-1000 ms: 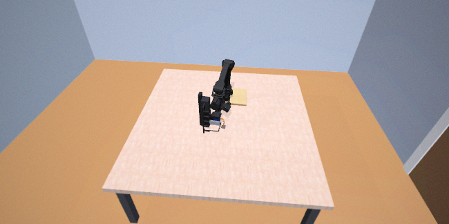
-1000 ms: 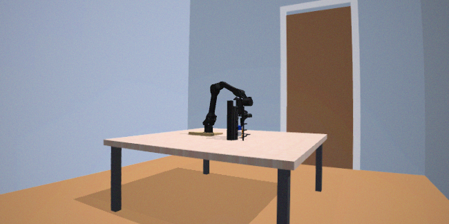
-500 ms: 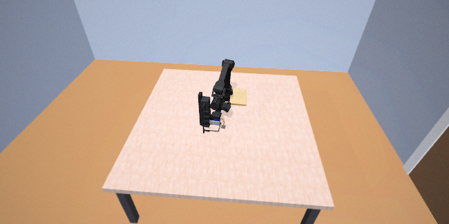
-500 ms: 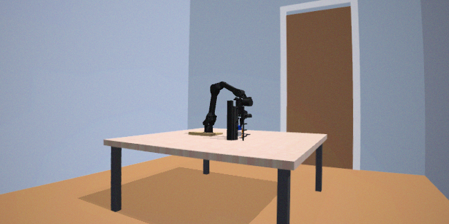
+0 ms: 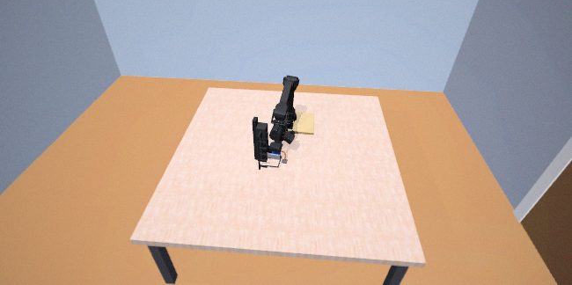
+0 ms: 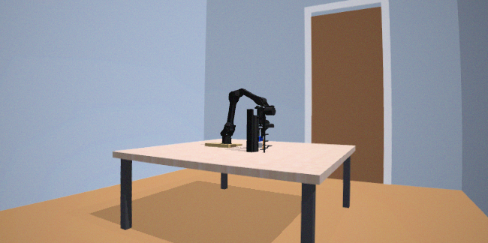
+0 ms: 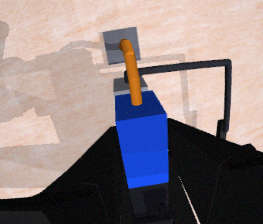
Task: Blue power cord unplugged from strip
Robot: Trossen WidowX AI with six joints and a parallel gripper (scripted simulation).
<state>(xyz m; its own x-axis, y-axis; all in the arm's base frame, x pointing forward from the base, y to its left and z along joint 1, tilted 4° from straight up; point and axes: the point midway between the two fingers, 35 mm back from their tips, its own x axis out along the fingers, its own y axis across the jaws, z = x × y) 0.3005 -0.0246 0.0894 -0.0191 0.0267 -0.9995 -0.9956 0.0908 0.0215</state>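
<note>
The blue plug is 3 cm to the right of my gripper tip.
</note>
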